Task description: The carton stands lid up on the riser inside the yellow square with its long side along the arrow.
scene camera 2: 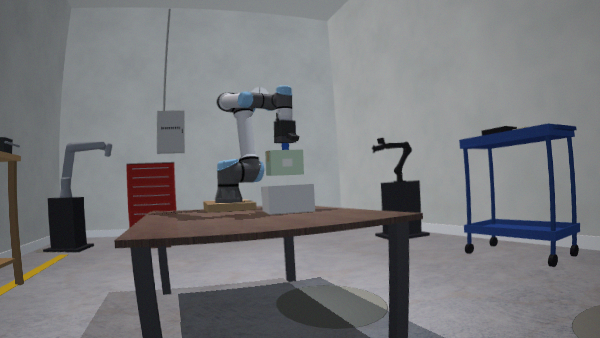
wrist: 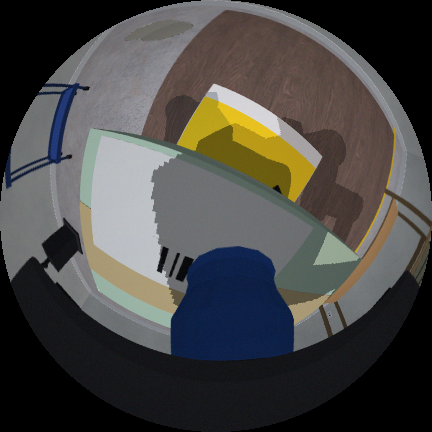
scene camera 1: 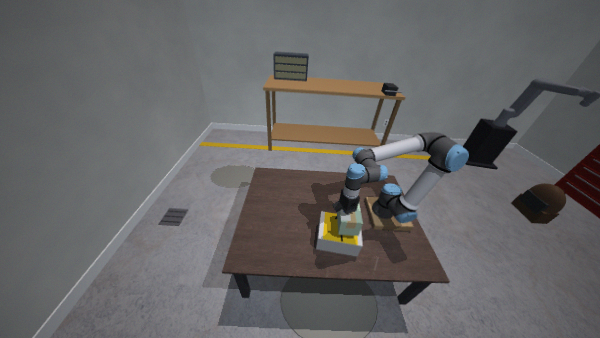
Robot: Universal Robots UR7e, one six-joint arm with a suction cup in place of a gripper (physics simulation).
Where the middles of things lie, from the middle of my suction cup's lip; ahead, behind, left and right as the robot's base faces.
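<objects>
Pale green carton [scene camera 2: 278,162]: my suction cup 2 cm past it, 7 cm above it. White riser [scene camera 2: 284,199], from my suction cup: 1 cm to the right, 23 cm below.
</objects>
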